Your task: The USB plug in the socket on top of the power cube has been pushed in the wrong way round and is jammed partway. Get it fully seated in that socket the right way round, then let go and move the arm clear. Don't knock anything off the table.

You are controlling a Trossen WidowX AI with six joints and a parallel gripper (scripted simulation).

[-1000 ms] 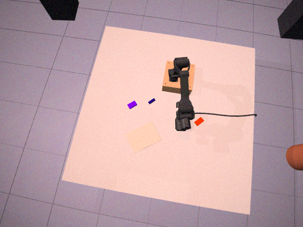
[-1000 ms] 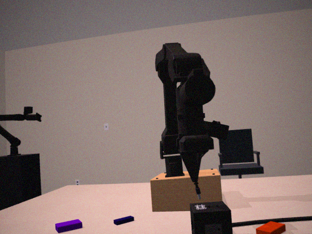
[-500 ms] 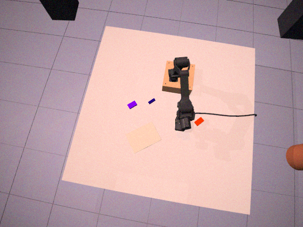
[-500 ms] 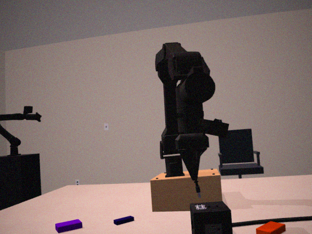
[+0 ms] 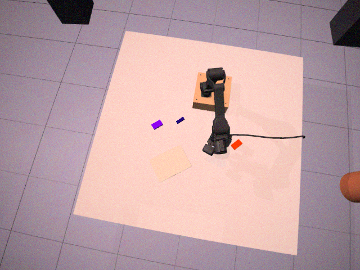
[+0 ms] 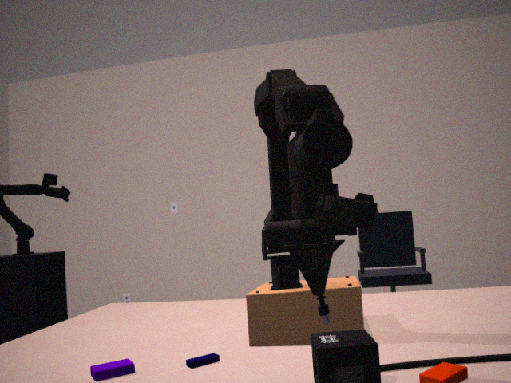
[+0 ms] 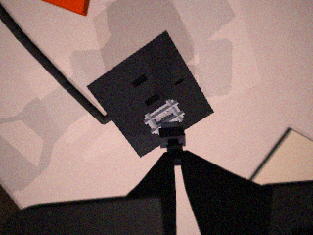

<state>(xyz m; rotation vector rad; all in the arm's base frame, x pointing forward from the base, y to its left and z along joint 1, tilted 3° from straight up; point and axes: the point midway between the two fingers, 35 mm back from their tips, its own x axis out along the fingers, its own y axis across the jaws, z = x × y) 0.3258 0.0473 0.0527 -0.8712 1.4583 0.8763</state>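
Right now my gripper tip is 1 cm above the dark USB plug. The rest, counted from my gripper tip: dark blue block (16 cm behind, 20 cm to the right, 13 cm below); silver-framed socket (1 cm to the left, 7 cm below); orange block (3 cm behind, 16 cm to the left, 13 cm below).
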